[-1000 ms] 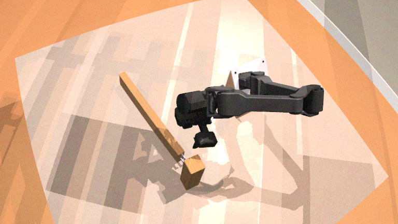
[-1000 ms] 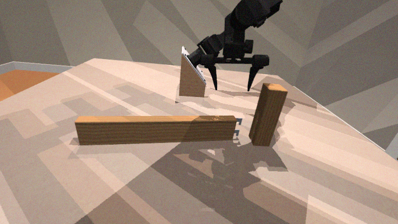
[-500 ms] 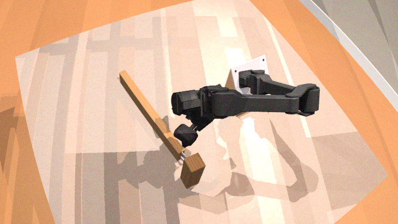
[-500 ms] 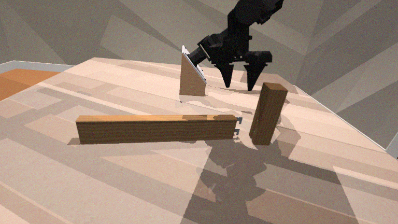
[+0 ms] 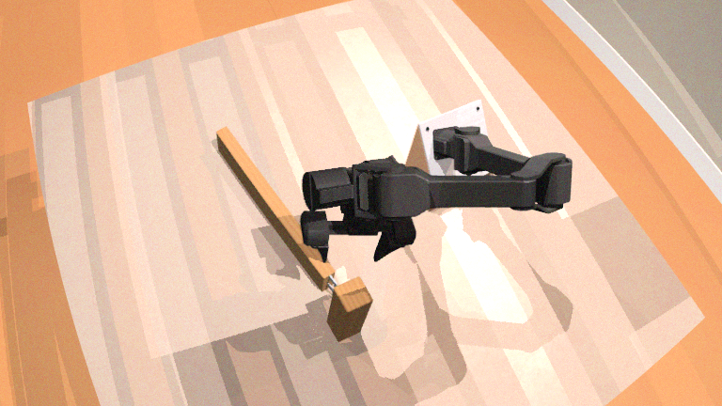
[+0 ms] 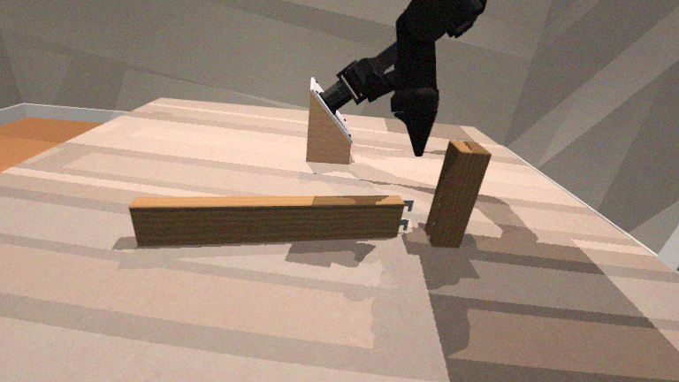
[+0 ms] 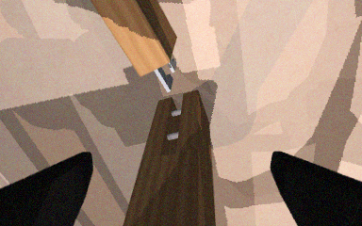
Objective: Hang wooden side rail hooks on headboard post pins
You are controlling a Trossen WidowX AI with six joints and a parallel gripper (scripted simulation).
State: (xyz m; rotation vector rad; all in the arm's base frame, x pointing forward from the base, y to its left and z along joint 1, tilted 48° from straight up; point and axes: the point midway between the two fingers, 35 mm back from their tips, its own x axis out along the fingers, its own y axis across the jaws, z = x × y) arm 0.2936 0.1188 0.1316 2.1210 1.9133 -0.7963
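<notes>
My gripper tip is now 7 cm to the right of the headboard post, 7 cm above it and 2 cm short of it.
</notes>
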